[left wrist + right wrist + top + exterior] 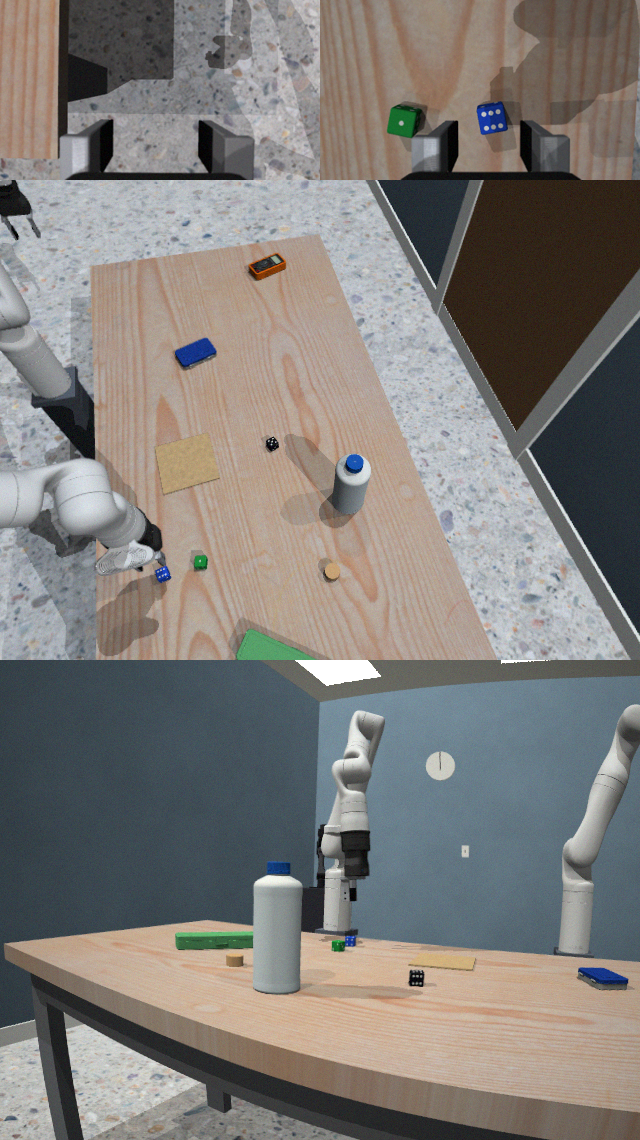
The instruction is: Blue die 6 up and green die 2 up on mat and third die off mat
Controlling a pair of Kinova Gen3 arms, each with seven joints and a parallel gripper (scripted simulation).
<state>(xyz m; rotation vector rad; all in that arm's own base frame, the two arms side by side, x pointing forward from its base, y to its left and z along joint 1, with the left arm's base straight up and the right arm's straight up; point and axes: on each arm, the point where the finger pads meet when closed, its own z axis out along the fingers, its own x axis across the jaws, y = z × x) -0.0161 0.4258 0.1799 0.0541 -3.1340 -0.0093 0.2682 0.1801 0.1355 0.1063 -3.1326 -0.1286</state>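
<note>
Now: right hand 10 mm to the right of the blue die and 120 mm above it. Also, from my right hand: green case: 240 mm ahead, 240 mm to the right, 120 mm below; green die: 80 mm ahead, 10 mm to the left, 120 mm below; tan mat: 60 mm ahead, 280 mm to the left, 130 mm below.
</note>
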